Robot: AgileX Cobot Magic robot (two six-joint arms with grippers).
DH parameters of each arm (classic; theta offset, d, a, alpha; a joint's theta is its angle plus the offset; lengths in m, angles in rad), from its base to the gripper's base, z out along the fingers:
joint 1: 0 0.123 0 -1.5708
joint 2: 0.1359 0 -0.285 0
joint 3: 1.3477 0 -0.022 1.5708
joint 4: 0 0.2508 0 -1.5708
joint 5: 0 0 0.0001 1.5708
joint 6: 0 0.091 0 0
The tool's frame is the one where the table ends.
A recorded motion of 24 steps. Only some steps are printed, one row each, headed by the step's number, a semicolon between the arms.
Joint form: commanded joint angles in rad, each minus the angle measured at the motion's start. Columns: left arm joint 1, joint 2, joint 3, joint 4, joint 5, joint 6; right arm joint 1, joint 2, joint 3, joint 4, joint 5, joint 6.
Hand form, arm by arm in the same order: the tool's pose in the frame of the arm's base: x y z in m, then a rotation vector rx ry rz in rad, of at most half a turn. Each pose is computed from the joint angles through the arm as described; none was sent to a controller.
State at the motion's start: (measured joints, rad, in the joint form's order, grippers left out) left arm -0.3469 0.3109 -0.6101 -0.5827 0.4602 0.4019; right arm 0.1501 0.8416 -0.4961 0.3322 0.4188 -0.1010
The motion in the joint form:
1: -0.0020 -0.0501 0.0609 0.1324 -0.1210 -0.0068; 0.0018 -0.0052 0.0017 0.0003 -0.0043 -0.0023
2: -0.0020 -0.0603 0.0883 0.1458 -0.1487 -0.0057; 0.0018 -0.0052 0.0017 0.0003 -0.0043 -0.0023
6: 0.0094 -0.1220 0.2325 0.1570 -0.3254 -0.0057; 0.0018 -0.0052 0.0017 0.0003 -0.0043 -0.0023
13: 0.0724 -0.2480 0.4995 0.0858 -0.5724 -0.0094; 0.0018 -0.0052 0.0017 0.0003 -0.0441 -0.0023
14: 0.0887 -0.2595 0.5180 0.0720 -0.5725 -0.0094; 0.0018 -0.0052 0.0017 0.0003 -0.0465 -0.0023
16: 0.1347 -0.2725 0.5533 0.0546 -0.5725 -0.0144; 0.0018 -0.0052 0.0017 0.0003 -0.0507 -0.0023
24: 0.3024 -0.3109 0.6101 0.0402 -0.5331 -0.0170; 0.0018 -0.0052 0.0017 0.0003 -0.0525 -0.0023
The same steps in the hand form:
1: 0.0445 -0.0303 0.3516 0.3547 1.4756 -0.4152; 0.1558 0.0360 0.2619 -0.0163 2.2346 0.3408
2: 0.0459 -0.0293 0.3456 0.3492 1.4686 -0.3956; 0.1558 0.0360 0.2619 -0.0163 2.2346 0.3408
6: 0.0502 -0.0230 0.3172 0.2667 1.4015 -0.3395; 0.1558 0.0360 0.2619 -0.0163 2.2346 0.3408
13: 0.0539 -0.0102 0.2558 0.0706 1.3411 -0.2826; 0.1581 0.0352 0.2647 -0.0073 2.1961 0.3338
14: 0.0540 -0.0091 0.2502 0.0499 1.3496 -0.2786; 0.1583 0.0352 0.2648 -0.0068 2.1938 0.3334
16: 0.0552 -0.0067 0.2389 0.0035 1.3730 -0.2549; 0.1585 0.0351 0.2651 -0.0058 2.1897 0.3326
24: 0.0556 0.0009 0.2188 -0.1106 1.4184 -0.1392; 0.1586 0.0351 0.2652 -0.0054 2.1880 0.3323

